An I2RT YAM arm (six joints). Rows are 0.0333 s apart.
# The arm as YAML. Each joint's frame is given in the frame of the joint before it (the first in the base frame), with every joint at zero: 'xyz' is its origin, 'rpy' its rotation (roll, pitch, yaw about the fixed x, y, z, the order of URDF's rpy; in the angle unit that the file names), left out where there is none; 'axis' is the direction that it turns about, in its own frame. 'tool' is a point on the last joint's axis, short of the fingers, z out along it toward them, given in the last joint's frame.
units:
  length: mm
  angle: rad
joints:
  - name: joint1
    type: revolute
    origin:
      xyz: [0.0, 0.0, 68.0]
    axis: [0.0, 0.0, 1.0]
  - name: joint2
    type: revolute
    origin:
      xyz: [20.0, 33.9, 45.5]
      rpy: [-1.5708, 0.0, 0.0]
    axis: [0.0, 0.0, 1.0]
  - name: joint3
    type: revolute
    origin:
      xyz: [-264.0, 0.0, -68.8]
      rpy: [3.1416, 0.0, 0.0]
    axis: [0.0, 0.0, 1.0]
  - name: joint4
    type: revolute
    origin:
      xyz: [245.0, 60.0, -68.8]
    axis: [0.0, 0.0, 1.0]
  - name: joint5
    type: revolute
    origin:
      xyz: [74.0, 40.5, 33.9]
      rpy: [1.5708, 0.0, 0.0]
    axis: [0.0, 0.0, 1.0]
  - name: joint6
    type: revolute
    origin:
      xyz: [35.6, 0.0, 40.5]
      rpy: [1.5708, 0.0, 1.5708]
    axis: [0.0, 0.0, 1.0]
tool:
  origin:
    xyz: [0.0, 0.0, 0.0]
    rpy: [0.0, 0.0, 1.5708]
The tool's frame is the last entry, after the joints.
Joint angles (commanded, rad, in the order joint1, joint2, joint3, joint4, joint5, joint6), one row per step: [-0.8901, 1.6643, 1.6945, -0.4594, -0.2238, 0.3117]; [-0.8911, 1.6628, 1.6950, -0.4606, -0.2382, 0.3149]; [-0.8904, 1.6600, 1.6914, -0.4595, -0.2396, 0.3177]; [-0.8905, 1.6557, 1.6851, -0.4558, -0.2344, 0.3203]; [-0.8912, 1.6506, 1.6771, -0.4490, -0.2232, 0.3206]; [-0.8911, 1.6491, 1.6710, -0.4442, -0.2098, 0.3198]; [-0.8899, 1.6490, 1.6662, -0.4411, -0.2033, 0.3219]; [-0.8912, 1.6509, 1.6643, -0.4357, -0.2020, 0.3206]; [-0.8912, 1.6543, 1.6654, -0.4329, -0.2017, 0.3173]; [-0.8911, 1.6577, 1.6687, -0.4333, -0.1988, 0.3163]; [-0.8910, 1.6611, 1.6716, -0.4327, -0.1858, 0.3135]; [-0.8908, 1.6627, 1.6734, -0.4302, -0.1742, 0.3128]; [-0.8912, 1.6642, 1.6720, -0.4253, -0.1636, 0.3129]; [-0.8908, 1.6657, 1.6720, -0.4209, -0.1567, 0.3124]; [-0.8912, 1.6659, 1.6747, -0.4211, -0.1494, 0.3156]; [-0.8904, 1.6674, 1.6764, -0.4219, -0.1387, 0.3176]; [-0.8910, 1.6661, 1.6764, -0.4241, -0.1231, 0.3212]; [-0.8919, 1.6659, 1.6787, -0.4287, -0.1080, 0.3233]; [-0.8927, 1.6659, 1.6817, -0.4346, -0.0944, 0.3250]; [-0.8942, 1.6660, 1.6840, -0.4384, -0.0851, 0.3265]
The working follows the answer.
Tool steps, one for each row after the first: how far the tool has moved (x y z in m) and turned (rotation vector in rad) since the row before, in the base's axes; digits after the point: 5 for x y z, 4 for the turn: [-0.00028, 0.00053, 0.00065, 0.0055, -0.0069, 0.0108]; [-0.00018, 0.00073, -0.00009, 0.0022, -0.0021, 0.0008]; [-0.00072, 0.00055, -0.00024, -0.0008, -0.0008, -0.0059]; [-0.00107, 0.00028, -0.00025, -0.0057, 0.0010, -0.0110]; [-0.00033, -0.00028, -0.00111, -0.0042, 0.0046, -0.0118]; [0.00033, -0.00004, -0.00132, 0.0011, 0.0019, -0.0056]; [0.00010, -0.00099, -0.00081, -0.0025, 0.0001, -0.0020]; [0.00066, -0.00083, -0.00059, -0.0028, 0.0017, 0.0011]; [0.00051, -0.00074, -0.00016, -0.0011, 0.0018, -0.0021]; [0.00031, -0.00105, -0.00023, -0.0054, 0.0057, -0.0106]; [0.00012, -0.00067, 0.00025, -0.0056, 0.0024, -0.0101]; [0.00004, -0.00089, -0.00057, -0.0042, 0.0020, -0.0101]; [0.00034, -0.00056, -0.00013, -0.0044, 0.0006, -0.0057]; [-0.00030, -0.00029, 0.00082, -0.0014, -0.0011, -0.0084]; [0.00020, -0.00035, -0.00007, -0.0009, 0.0025, -0.0098]; [-0.00086, -0.00019, 0.00023, -0.0008, 0.0032, -0.0163]; [-0.00084, -0.00037, 0.00038, -0.0008, 0.0047, -0.0156]; [-0.00079, -0.00029, 0.00042, -0.0001, 0.0050, -0.0139]; [-0.00081, -0.00045, 0.00036, -0.0002, 0.0030, -0.0106]
Tool pose at each row, in the base's axes (x y z in m, rotation vector in rad; rounded; the steps above come from the unrounded poses): [0.24943, -0.29545, 0.39848, 1.0049, 1.7196, -0.1498]; [0.24914, -0.29492, 0.39913, 0.9990, 1.7197, -0.1346]; [0.24896, -0.29419, 0.39904, 0.9997, 1.7187, -0.1311]; [0.24823, -0.29364, 0.39880, 1.0042, 1.7149, -0.1351]; [0.24717, -0.29337, 0.39855, 1.0096, 1.7092, -0.1475]; [0.24684, -0.29364, 0.39744, 1.0171, 1.7067, -0.1611]; [0.24717, -0.29368, 0.39612, 1.0229, 1.7060, -0.1648]; [0.24727, -0.29467, 0.39531, 1.0228, 1.7046, -0.1683]; [0.24793, -0.29551, 0.39472, 1.0199, 1.7059, -0.1709]; [0.24845, -0.29624, 0.39456, 1.0211, 1.7062, -0.1741]; [0.24876, -0.29729, 0.39433, 1.0267, 1.7049, -0.1886]; [0.24888, -0.29796, 0.39458, 1.0315, 1.7007, -0.2011]; [0.24892, -0.29885, 0.39401, 1.0373, 1.6965, -0.2122]; [0.24926, -0.29941, 0.39388, 1.0391, 1.6932, -0.2199]; [0.24897, -0.29970, 0.39470, 1.0452, 1.6877, -0.2258]; [0.24917, -0.30005, 0.39463, 1.0532, 1.6849, -0.2343]; [0.24831, -0.30024, 0.39486, 1.0668, 1.6795, -0.2473]; [0.24747, -0.30061, 0.39524, 1.0798, 1.6757, -0.2607]; [0.24668, -0.30089, 0.39566, 1.0919, 1.6731, -0.2727]; [0.24587, -0.30135, 0.39603, 1.1010, 1.6704, -0.2814]

